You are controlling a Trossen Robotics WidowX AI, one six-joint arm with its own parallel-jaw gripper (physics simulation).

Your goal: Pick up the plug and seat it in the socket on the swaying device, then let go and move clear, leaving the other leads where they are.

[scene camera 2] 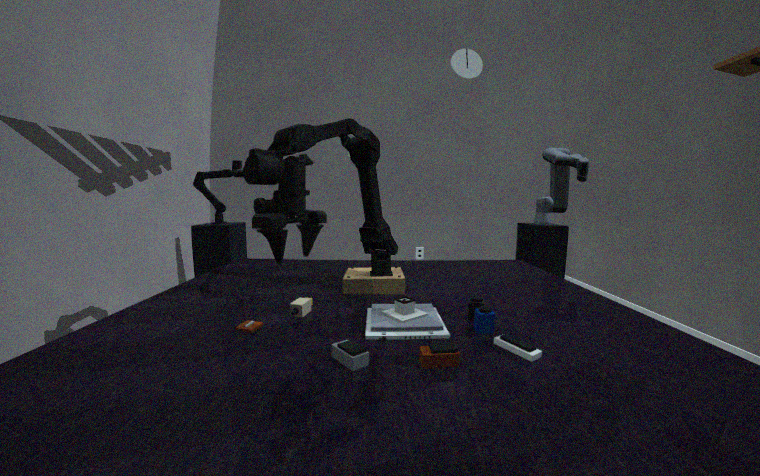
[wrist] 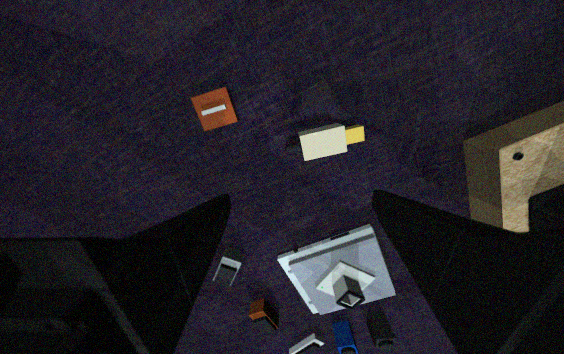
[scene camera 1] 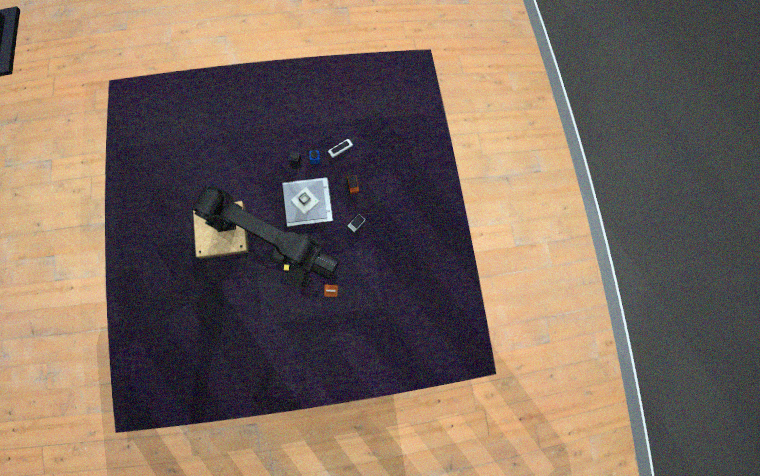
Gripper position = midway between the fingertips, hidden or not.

The gripper (scene camera 2: 293,259) is open, with nothing in its grasp. Also in view: a plug (wrist: 332,139). On the table rest an orange-black connector (scene camera 2: 436,355) and a black connector (wrist: 378,325). Also in view: a device (scene camera 2: 404,315).
The orange-black connector also shows in the wrist view (wrist: 265,317). The gripper shows as well in the wrist view (wrist: 300,198). The device shows as well in the wrist view (wrist: 344,276) and in scene camera 1 (scene camera 1: 304,201).
